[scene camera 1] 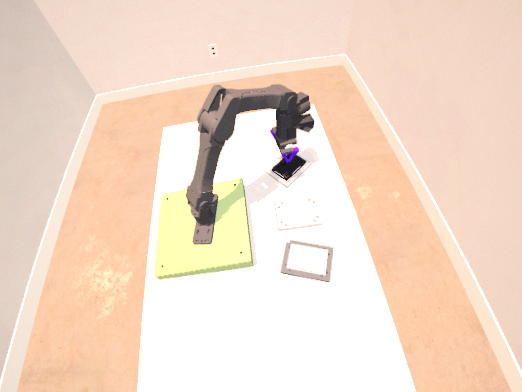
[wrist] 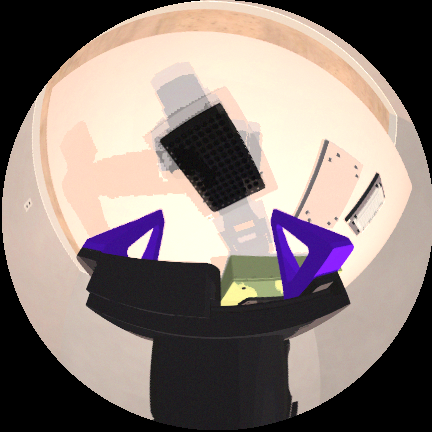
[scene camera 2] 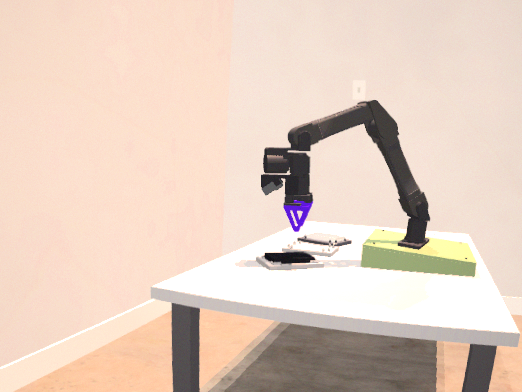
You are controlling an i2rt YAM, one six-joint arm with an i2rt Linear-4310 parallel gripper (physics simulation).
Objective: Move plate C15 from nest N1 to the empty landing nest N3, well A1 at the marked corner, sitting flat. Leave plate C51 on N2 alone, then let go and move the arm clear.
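Note:
A black well plate (scene camera 1: 288, 167) (scene camera 2: 287, 257) (wrist: 215, 155) lies on a pale nest (scene camera 1: 283, 181) (scene camera 2: 280, 266) at the far end of the row. An empty pale nest (scene camera 1: 299, 214) (scene camera 2: 312, 249) (wrist: 332, 185) with small corner pins is in the middle. A white plate (scene camera 1: 307, 259) (wrist: 369, 207) sits on a dark grey nest (scene camera 1: 306, 276) (scene camera 2: 345, 242) at the other end. No plate or nest labels, nor the A1 mark, can be read. My gripper (scene camera 1: 284, 154) (scene camera 2: 296, 230) (wrist: 217, 214) is open and empty, fingers pointing down, above the table near the black plate and not touching it.
The arm stands on a yellow-green base block (scene camera 1: 230, 250) (scene camera 2: 417, 262) (wrist: 250, 270) beside the row of nests. All stand on a white table (scene camera 1: 260, 330) (scene camera 2: 340, 305). The arm's shadow falls across the black plate's nest and the table in the wrist view.

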